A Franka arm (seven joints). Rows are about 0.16 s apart.
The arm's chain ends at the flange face. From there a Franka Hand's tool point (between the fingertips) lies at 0.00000 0.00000 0.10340 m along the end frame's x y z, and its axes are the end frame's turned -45 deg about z.
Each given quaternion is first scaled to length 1.
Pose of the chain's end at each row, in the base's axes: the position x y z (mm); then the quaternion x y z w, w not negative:
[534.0, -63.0, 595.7, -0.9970, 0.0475, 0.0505, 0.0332]
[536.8, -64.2, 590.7, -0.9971, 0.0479, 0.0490, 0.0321]
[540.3, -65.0, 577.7, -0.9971, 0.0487, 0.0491, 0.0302]
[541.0, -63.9, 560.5, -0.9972, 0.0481, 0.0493, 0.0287]
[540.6, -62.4, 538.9, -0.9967, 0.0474, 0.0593, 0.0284]
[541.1, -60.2, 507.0, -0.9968, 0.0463, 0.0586, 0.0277]
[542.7, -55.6, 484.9, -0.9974, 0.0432, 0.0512, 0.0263]
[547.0, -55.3, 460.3, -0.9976, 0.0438, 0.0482, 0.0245]
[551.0, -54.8, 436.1, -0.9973, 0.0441, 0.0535, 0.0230]
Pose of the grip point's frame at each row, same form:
[523.9, -55.7, 493.1, -0.9393, -0.3377, 0.0340, 0.0500]
[527.0, -57.1, 488.0, -0.9396, -0.3373, 0.0330, 0.0484]
[530.5, -58.3, 475.0, -0.9399, -0.3366, 0.0338, 0.0467]
[531.1, -57.5, 457.8, -0.9397, -0.3372, 0.0346, 0.0454]
[528.7, -56.0, 436.4, -0.9390, -0.3376, 0.0439, 0.0489]
[529.3, -53.9, 404.5, -0.9387, -0.3387, 0.0435, 0.0480]
[532.4, -49.7, 382.2, -0.9380, -0.3418, 0.0372, 0.0439]
[537.3, -49.8, 357.5, -0.9384, -0.3413, 0.0352, 0.0411]
[540.2, -49.6, 333.4, -0.9383, -0.3409, 0.0406, 0.0417]

